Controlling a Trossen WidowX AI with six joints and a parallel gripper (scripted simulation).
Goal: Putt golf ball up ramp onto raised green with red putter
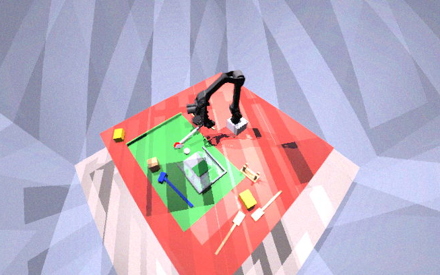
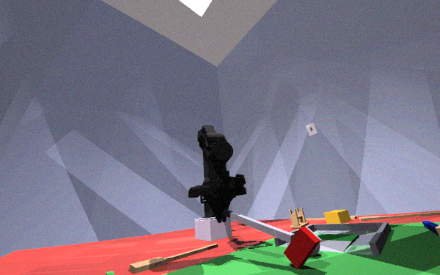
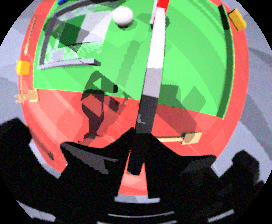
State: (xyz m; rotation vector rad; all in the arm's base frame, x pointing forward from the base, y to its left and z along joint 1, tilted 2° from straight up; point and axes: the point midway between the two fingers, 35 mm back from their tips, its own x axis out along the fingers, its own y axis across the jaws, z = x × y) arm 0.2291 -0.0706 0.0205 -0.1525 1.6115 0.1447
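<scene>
Right now the red putter is 120 mm ahead of my gripper tip and 20 mm to the left of it. From my gripper tip the other things lie so: green mat: 250 mm ahead, 140 mm to the left, 70 mm below; then tan block: 420 mm ahead, 100 mm to the left, 40 mm below; then white golf ball: 190 mm ahead, 110 mm to the left, 50 mm below.
</scene>
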